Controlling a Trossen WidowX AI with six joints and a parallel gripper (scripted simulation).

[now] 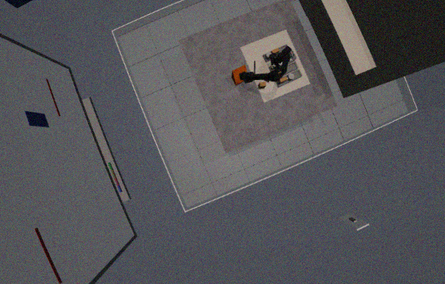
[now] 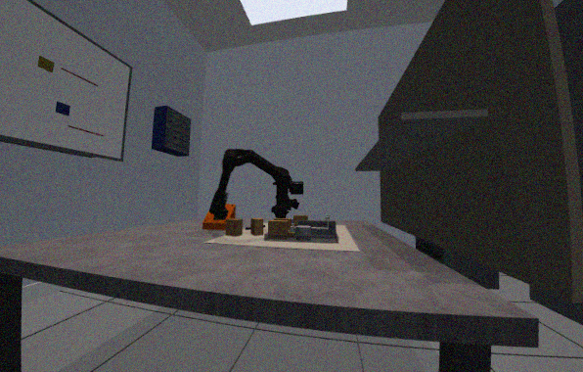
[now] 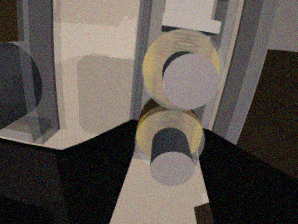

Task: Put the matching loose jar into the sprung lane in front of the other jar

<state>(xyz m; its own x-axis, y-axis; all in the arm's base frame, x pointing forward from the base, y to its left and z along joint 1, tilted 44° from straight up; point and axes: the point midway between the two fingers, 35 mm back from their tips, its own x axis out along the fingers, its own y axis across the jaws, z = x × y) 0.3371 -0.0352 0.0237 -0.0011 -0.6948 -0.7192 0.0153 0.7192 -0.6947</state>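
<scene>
Now: the pusher plate 150 mm ahead of my gripper tip, 30 mm to the left of it and 20 mm above it.
</scene>
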